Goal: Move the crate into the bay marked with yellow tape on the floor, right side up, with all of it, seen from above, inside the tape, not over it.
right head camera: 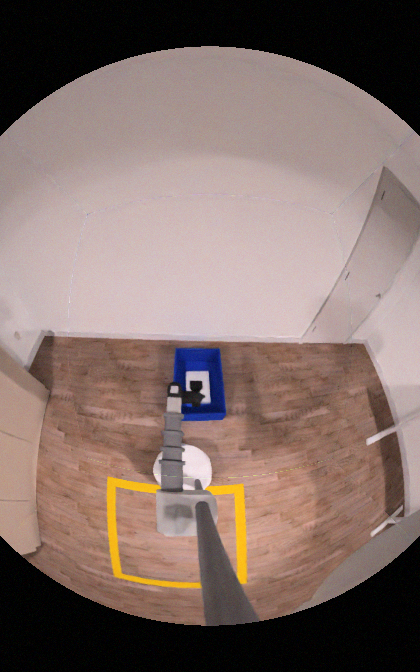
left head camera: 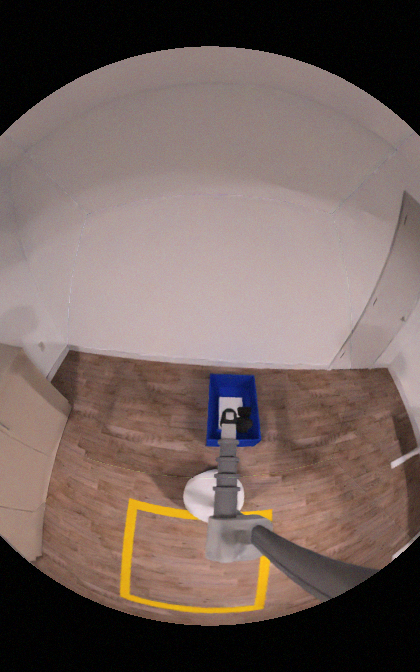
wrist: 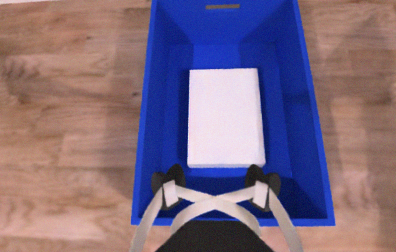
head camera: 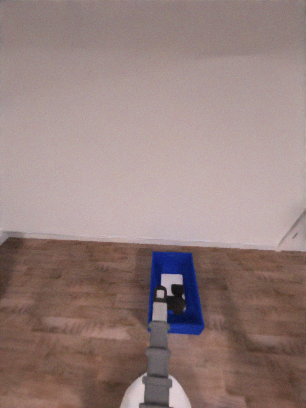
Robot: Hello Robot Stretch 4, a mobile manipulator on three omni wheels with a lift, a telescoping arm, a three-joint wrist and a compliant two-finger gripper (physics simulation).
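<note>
The blue crate stands upright on the floor, open side up, its long sides running away from me. A white block lies inside it. My gripper is open and empty, pointing down over the near end of the crate, inside its outline in the wrist view. Its exact height is hard to tell. The yellow tape bay is nearer me, apart from the crate; my arm and base hide parts of its tape.
A white wall stands close behind the crate. A beige cabinet is at the left. A grey door panel is at the back right. White bars show near the right wall. My round white base part overlaps the bay's far tape.
</note>
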